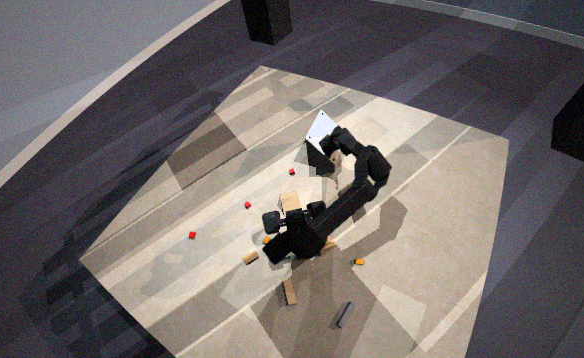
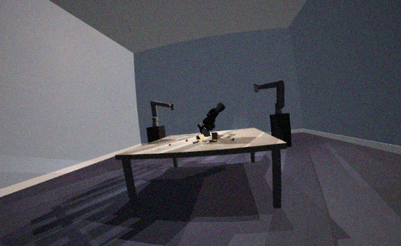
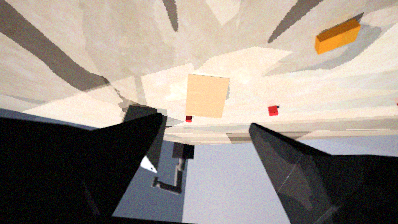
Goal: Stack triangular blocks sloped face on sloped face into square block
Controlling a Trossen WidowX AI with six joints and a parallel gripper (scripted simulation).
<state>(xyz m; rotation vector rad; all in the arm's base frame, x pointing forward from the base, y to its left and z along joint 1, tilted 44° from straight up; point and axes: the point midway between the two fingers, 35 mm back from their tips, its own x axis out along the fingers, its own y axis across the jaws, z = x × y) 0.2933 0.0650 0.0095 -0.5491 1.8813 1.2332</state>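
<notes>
Now: the wooden block 50 mm behind my gripper tip, 50 mm to the right of it and 60 mm below it. From my gripper tip the other things lie so: grey bar (170 mm ahead, 300 mm to the left, 70 mm below).
</notes>
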